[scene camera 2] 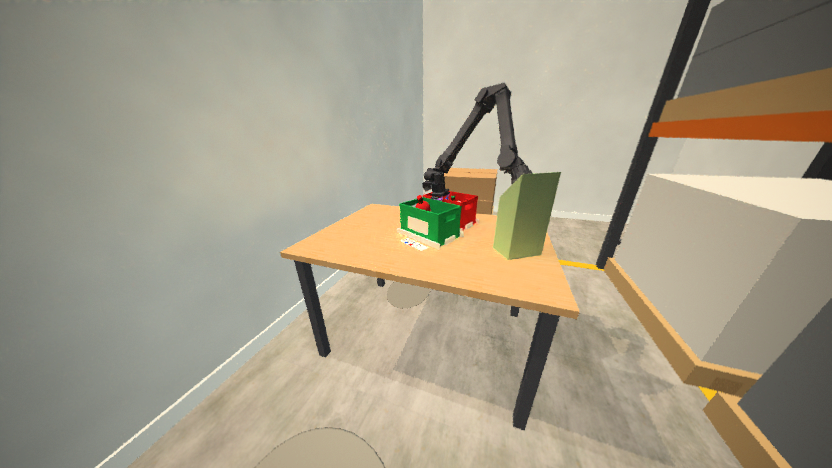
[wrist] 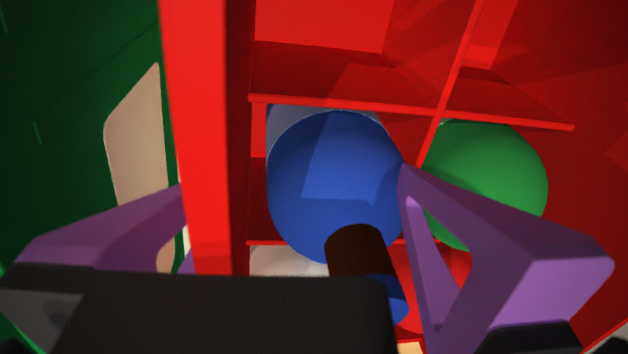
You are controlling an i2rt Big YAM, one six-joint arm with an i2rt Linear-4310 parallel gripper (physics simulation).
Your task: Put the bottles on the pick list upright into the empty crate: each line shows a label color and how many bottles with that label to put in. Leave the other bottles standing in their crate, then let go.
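Where they show: gripper, fingertip midpoint: (wrist: 313,176); arm's base at its link origin: (scene camera 2: 524,185).
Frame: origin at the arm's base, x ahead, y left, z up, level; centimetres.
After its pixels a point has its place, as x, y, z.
My gripper (scene camera 2: 440,196) {41.5, -23.9, -20.1} (wrist: 313,176) {41.5, -23.9, -20.1} is open around the upper part of a blue bottle (wrist: 335,175) {41.5, -24.8, -19.8} in the red crate (scene camera 2: 468,213) {25.0, -23.2, -22.3} (wrist: 197,125) {47.8, -23.0, -13.9}. Its right finger is between that bottle and a green bottle (wrist: 490,165) {39.4, -31.9, -20.2}. The left fingertip is hidden behind the red crate's wall, on the side facing the green crate (scene camera 2: 437,230) {35.2, 7.6, -22.0} (wrist: 65,110) {47.7, -18.5, -17.6}. The blue bottle's brown neck and blue cap lean across the wrist view. A white bottle (wrist: 285,260) {34.6, -20.8, -21.7} and a red bottle (wrist: 411,297) {30.0, -27.7, -19.8} are partly hidden below. Another red bottle (scene camera 2: 422,204) {45.2, 0.5, -12.0} is in the green crate. The pick list (scene camera 2: 414,243) {47.3, 7.2, -31.0} is too small to read.
Both crates stand close together on the wooden table (scene camera 2: 360,256) {66.6, 27.3, -31.4}. A tall pale-green block (scene camera 2: 523,221) {-1.2, 6.8, -13.5} stands right of them. A cardboard box (scene camera 2: 472,181) is behind the red crate. Thin red dividers (wrist: 345,104) {43.3, -26.0, -22.0} separate its compartments.
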